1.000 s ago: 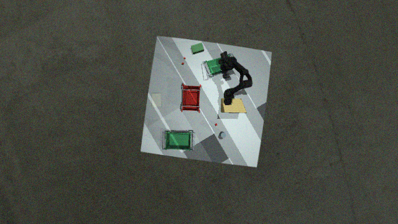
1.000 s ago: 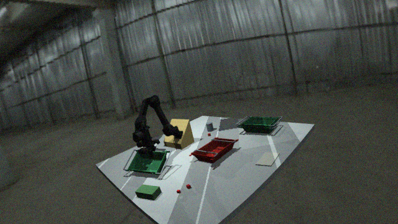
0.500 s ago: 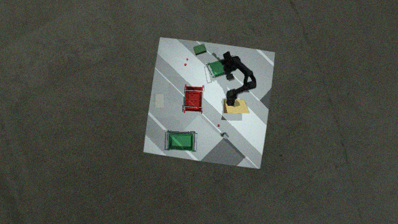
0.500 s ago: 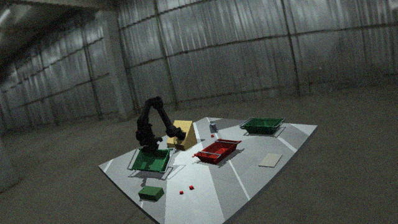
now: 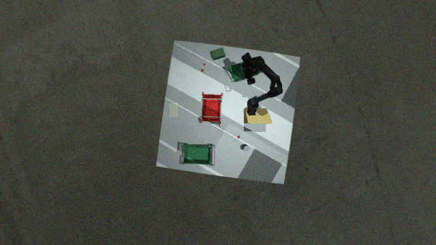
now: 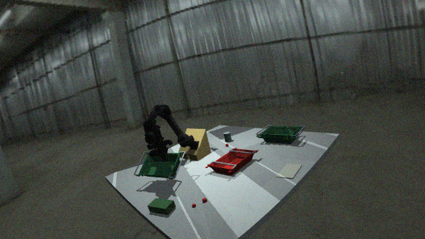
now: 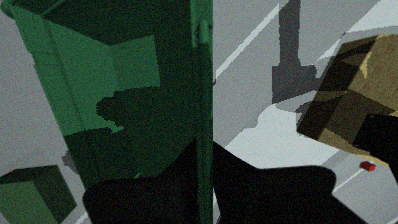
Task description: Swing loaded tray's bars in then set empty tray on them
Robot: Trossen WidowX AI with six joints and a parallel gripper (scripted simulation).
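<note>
My gripper tip is 70 mm to the left of the green tray and 20 mm short of it. From my gripper tip the other things lie so: pale flat card: 710 mm ahead, 250 mm to the left, 130 mm below; then dark green box: 290 mm to the right, 240 mm ahead, 110 mm below; then grey cylinder: 650 mm to the left, 90 mm below, 10 mm ahead.
</note>
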